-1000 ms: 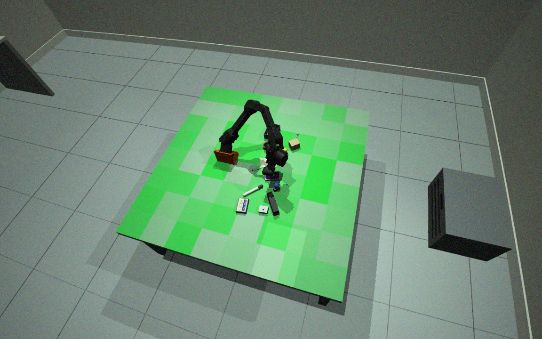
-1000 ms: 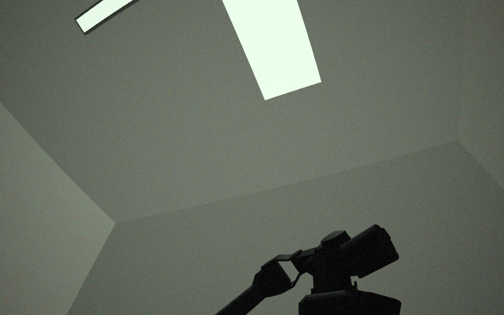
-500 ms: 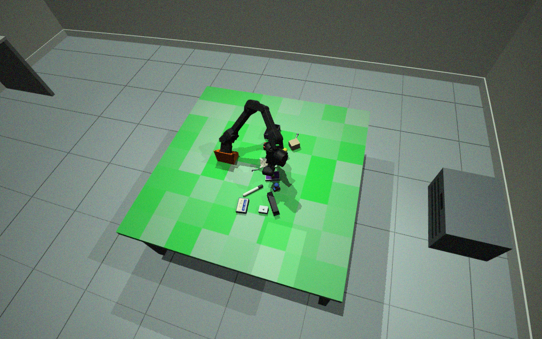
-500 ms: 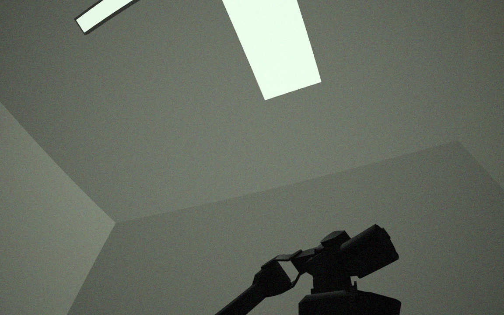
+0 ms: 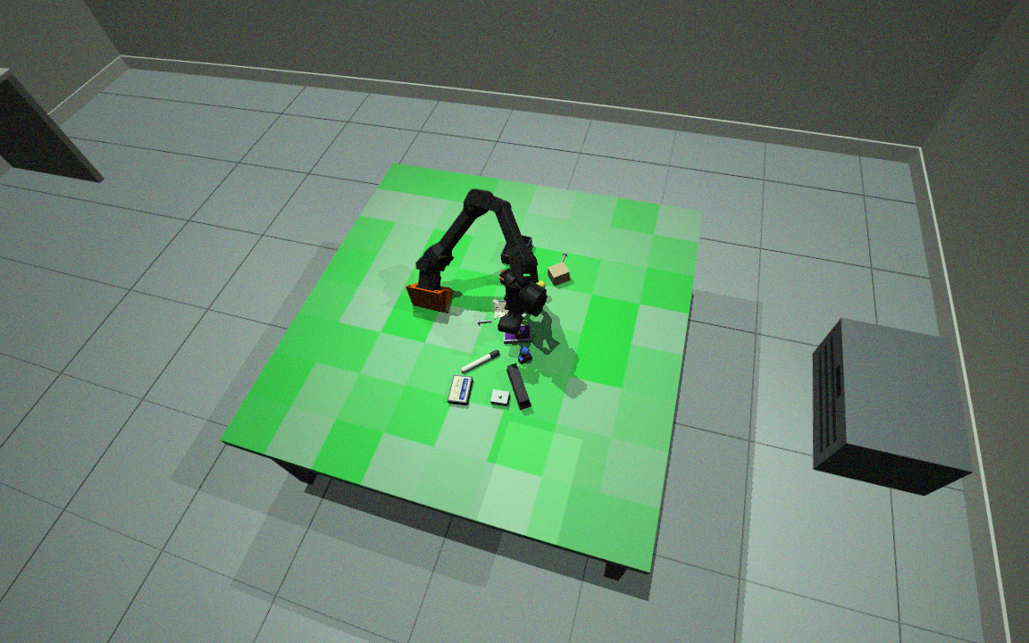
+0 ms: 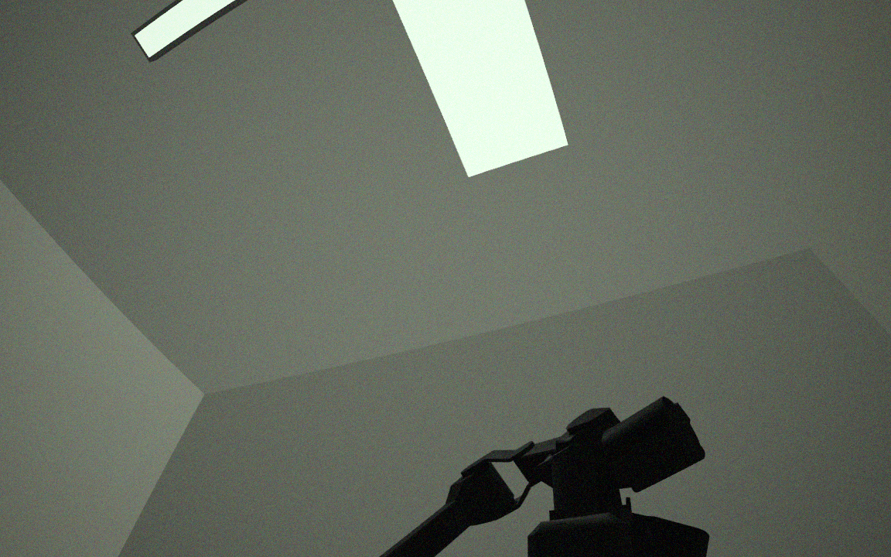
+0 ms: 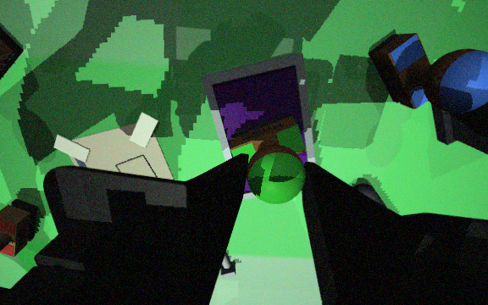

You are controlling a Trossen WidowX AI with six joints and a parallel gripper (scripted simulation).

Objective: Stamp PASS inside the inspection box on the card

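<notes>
Right now my gripper tip is 2 cm above the green-knobbed stamp. Also, from my gripper tip: cream card 10 cm to the left, 6 cm below, 6 cm behind; then purple ink pad 5 cm below; then blue-knobbed stamp 8 cm to the right, 5 cm ahead, 4 cm below.
</notes>
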